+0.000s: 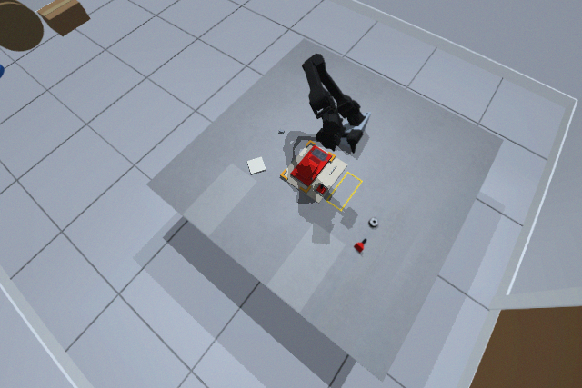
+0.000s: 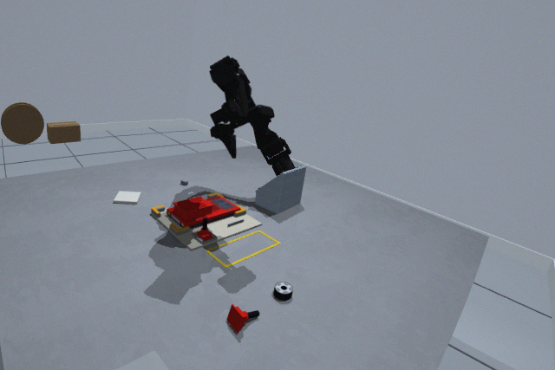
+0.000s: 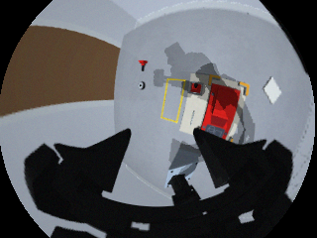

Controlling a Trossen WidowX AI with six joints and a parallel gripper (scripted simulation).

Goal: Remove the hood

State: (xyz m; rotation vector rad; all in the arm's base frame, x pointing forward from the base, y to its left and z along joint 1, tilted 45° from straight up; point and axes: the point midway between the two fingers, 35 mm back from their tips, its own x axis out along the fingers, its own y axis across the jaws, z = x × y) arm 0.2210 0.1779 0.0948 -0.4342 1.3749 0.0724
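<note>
My gripper tip is now 8 cm short of the red hood, 12 cm to the left of it and 19 cm above it. The rest, counted from my gripper tip: white square tile 21 cm ahead, 33 cm to the right, 23 cm below; wheel 8 cm ahead, 26 cm to the left, 22 cm below.
</note>
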